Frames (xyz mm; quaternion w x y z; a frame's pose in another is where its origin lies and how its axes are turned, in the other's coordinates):
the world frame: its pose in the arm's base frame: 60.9 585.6 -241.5 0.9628 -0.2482 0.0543 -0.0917
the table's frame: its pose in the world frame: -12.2 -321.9 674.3 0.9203 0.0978 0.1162 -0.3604
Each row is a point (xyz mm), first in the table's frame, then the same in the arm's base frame.
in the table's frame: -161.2 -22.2 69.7
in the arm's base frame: 11.4 762.1 573.0
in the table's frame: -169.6 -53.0 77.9
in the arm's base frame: -15.7 754.4 590.1
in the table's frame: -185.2 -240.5 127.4
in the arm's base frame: -161.0 678.3 694.6
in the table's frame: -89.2 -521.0 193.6
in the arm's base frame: -313.7 463.9 846.3
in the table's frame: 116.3 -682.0 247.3
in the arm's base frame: -313.5 219.1 951.7
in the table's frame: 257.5 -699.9 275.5
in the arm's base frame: -242.0 98.0 987.3
